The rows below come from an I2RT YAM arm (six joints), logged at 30 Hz.
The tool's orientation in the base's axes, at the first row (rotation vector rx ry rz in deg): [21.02 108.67 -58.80]
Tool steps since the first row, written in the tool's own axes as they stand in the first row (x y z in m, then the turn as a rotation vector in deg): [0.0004 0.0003 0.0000 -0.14 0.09 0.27]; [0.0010 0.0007 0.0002 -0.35 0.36 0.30]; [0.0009 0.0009 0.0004 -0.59 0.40 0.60]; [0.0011 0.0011 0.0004 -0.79 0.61 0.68]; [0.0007 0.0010 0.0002 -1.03 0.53 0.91]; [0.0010 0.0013 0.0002 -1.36 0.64 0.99]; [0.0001 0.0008 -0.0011 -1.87 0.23 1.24]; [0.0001 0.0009 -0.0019 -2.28 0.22 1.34]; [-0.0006 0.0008 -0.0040 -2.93 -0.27 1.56]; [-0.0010 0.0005 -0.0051 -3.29 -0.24 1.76]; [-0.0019 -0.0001 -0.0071 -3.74 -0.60 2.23]
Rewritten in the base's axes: [0.0000 0.0001 -0.0005 0.29 -0.13 0.01]; [0.0000 0.0001 -0.0012 0.58 0.04 0.04]; [0.0003 0.0001 -0.0013 0.91 -0.13 0.15]; [0.0003 0.0002 -0.0016 1.19 -0.04 0.19]; [0.0004 0.0003 -0.0011 1.41 -0.23 0.38]; [0.0004 0.0005 -0.0015 1.70 -0.17 0.58]; [-0.0002 0.0013 -0.0002 1.86 -0.54 1.15]; [-0.0006 0.0020 -0.0001 2.13 -0.56 1.48]; [-0.0015 0.0037 0.0010 2.31 -0.93 2.21]; [-0.0021 0.0044 0.0018 2.64 -1.01 2.45]; [-0.0032 0.0058 0.0033 2.93 -1.53 2.90]
